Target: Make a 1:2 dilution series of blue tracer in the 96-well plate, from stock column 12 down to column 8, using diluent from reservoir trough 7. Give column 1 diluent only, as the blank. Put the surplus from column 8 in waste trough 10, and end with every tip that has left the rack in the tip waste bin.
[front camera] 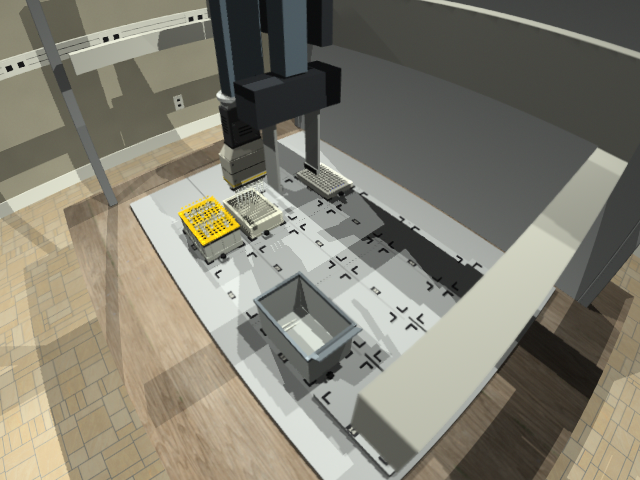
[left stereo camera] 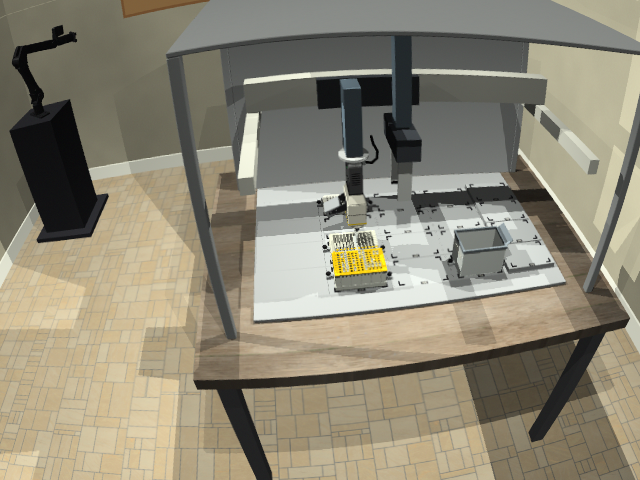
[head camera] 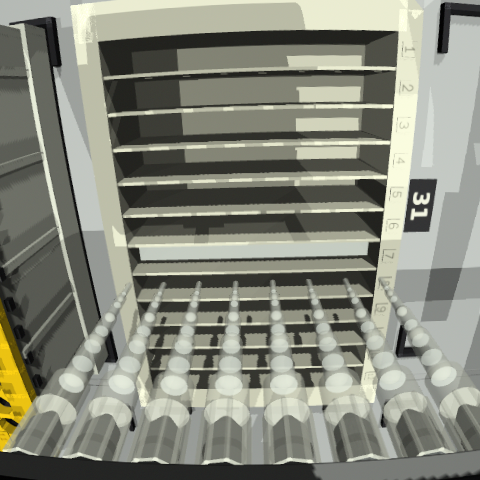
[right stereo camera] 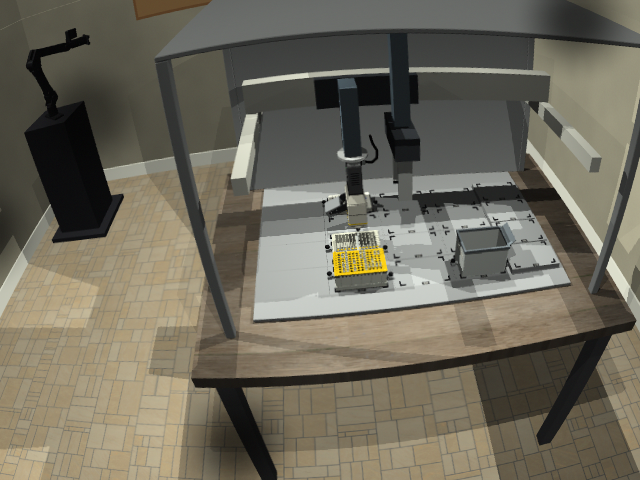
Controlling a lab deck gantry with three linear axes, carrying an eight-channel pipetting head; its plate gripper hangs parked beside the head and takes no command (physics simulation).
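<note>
The pipetting head [front camera: 242, 161] [left stereo camera: 356, 209] [right stereo camera: 357, 209] carries eight clear tips [head camera: 231, 345] above the reservoir [head camera: 250, 19] [front camera: 268, 223]; no blue shows in them. Their ends appear near labels 7 and 8, but their height above the troughs is unclear. The 96-well plate [front camera: 325, 180] sits at the back, partly hidden in the stereo views. The yellow tip rack [front camera: 209, 222] [left stereo camera: 359, 261] [right stereo camera: 359, 261] stands in front of the reservoir, with some holes vacant. The grey waste bin [front camera: 336, 343] [left stereo camera: 480, 262] has pale thin shapes inside. My parked plate gripper [front camera: 293, 178] hangs open and empty, paddles apart.
Marked deck positions [front camera: 318, 243] lie between the rack and the bin. A light gantry beam [front camera: 480, 310] crosses the right side in the front view. A grey frame post [left stereo camera: 199, 191] stands at the left of the table. A black arm stands on a pedestal [left stereo camera: 56, 170] away from the table.
</note>
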